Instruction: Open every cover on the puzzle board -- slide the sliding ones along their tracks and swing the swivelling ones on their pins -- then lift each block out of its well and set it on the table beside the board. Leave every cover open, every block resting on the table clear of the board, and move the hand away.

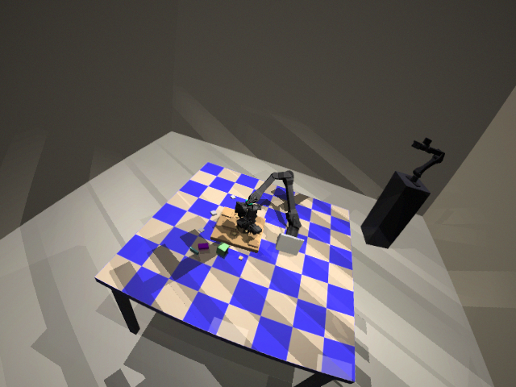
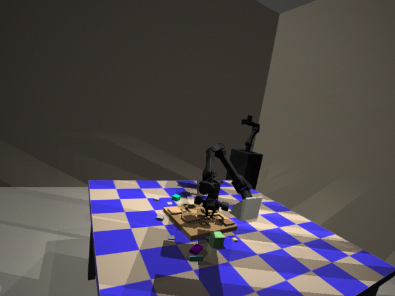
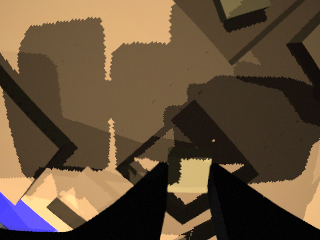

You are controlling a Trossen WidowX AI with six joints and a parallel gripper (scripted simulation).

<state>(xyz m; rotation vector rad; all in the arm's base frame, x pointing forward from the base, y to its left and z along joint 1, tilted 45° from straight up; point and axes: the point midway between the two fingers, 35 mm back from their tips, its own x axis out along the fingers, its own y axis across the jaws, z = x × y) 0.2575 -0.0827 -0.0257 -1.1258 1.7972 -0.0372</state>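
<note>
My gripper tip is now 5 cm short of the tan puzzle board and 2 cm to the left of it. Round my gripper tip: dark green block 3 cm ahead, 30 cm to the right; then green cube 11 cm ahead, 19 cm to the left, 1 cm above; then purple block 23 cm ahead, 19 cm to the left, 1 cm below.
</note>
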